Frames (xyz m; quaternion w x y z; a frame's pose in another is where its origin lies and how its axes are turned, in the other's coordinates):
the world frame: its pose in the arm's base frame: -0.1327 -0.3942 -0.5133 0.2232 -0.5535 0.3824 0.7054
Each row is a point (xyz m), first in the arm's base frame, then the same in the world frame.
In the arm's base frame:
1: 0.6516 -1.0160 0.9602
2: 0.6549 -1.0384 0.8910
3: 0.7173 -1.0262 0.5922
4: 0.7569 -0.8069 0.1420
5: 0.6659 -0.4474 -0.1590
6: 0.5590 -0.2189 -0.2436
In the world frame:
1: -1.5603 0.2299 -0.8279
2: -1.4930 0.2208 -0.8541
3: -1.2279 0.0800 -0.9109
4: -0.8347 -0.2142 -0.8053
5: -0.5611 -0.4536 -0.4955
6: -0.4746 -0.5383 -0.2586

